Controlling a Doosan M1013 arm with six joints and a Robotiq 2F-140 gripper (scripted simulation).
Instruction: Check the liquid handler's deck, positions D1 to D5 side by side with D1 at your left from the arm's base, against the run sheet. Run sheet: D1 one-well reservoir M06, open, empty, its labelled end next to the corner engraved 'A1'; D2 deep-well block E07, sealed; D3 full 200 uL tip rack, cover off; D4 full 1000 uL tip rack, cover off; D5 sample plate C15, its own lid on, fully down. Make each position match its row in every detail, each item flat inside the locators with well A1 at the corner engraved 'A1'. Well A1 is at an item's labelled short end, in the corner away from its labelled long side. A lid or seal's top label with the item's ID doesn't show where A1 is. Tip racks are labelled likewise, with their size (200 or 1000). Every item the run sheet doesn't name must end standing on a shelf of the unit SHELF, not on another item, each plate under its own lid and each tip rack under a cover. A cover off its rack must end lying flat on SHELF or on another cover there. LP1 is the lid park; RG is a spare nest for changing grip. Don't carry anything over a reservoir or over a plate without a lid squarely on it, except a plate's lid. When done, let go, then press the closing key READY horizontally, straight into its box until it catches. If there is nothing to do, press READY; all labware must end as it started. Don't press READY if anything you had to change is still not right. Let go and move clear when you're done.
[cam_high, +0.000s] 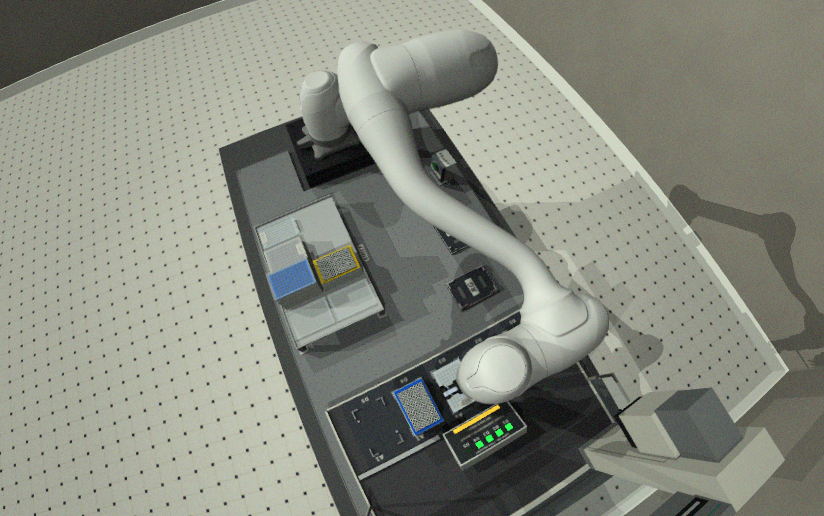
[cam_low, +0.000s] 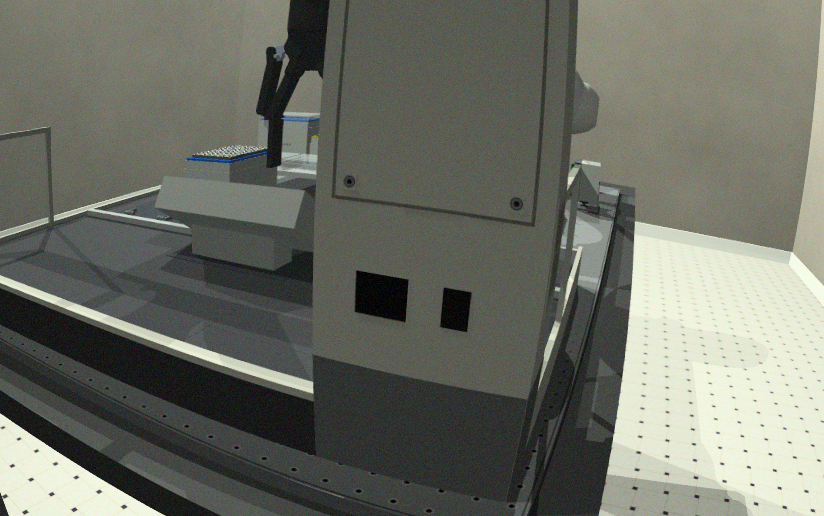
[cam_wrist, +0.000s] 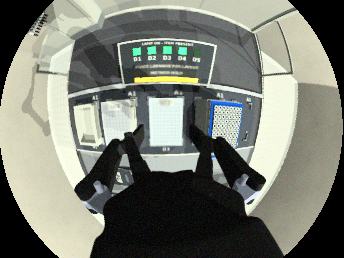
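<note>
The flat lid lies 9 cm below my hand. Round my hand: sealed deep-well block (12 cm to the left, 8 cm below); then white well plate (10 cm below); then blue-rimmed tip rack (12 cm to the right, 4 cm below, 1 cm ahead).
</note>
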